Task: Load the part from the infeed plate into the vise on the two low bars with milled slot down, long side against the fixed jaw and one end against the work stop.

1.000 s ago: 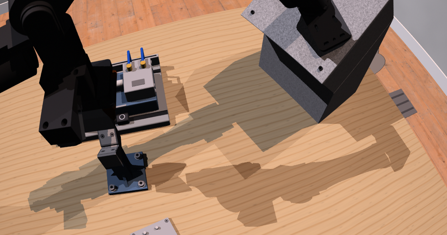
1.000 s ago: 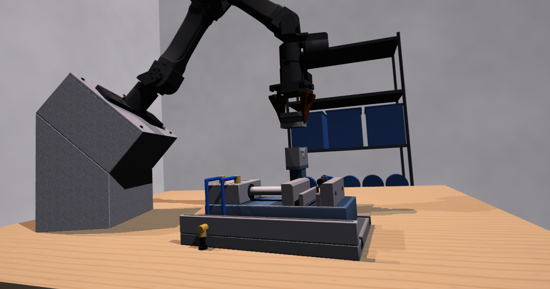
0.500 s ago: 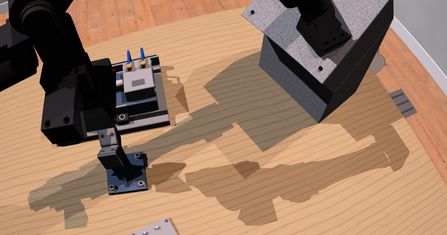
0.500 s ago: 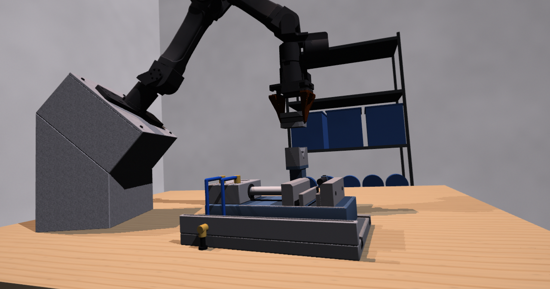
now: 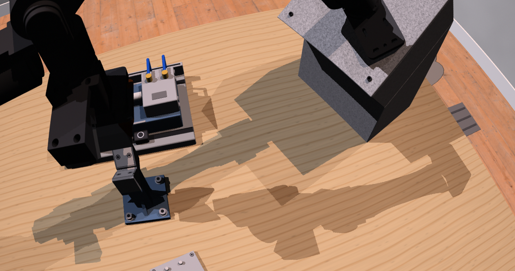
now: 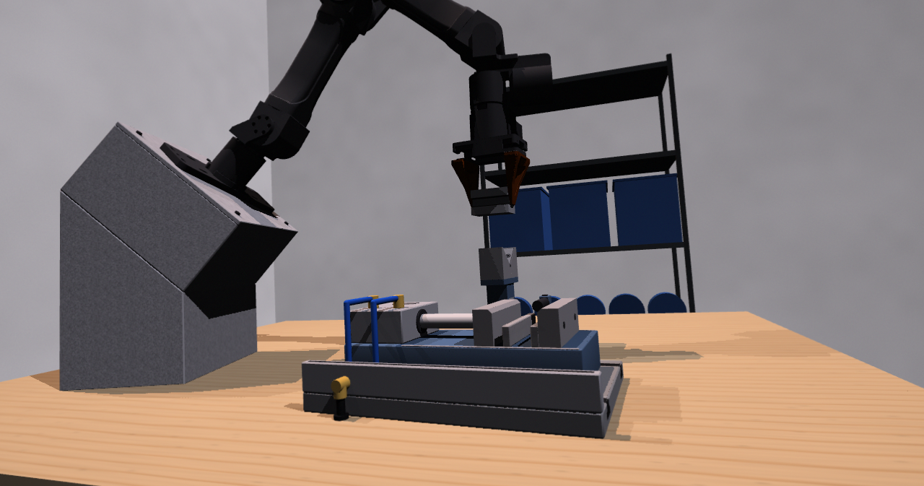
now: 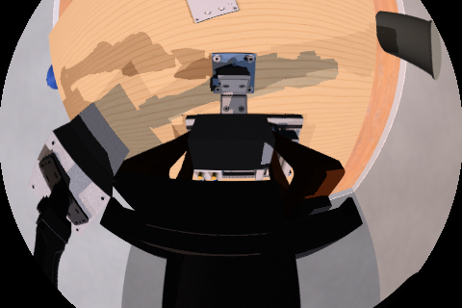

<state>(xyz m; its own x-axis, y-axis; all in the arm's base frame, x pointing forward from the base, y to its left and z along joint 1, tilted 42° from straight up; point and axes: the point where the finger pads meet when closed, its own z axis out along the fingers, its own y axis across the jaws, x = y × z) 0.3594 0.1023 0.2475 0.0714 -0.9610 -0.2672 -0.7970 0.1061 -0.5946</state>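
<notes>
Now: hand 1 cm to the left of the grey part. The rest, counted from my hand: moving jaw: 9 cm ahead, 18 cm to the right, 15 cm below; cylinder rod: 4 cm ahead, 19 cm to the right, 15 cm below; work stop rod: 12 cm ahead, 13 cm to the right, 14 cm below.
</notes>
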